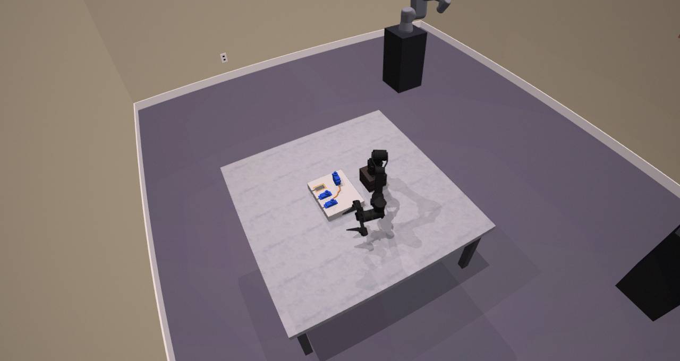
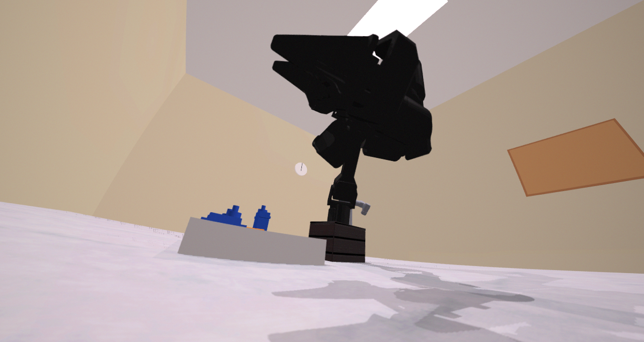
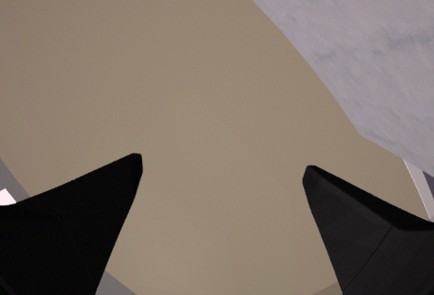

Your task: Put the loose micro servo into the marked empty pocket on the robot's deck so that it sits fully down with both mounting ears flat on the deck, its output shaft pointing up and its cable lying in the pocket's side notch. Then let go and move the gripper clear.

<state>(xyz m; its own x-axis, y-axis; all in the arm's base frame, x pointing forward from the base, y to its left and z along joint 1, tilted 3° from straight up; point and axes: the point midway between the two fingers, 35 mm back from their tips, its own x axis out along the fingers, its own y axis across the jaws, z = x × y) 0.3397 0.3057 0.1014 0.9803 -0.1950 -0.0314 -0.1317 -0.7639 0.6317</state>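
My gripper tip is now 15 cm past the white deck, 33 cm to the left of it and 18 cm above it.
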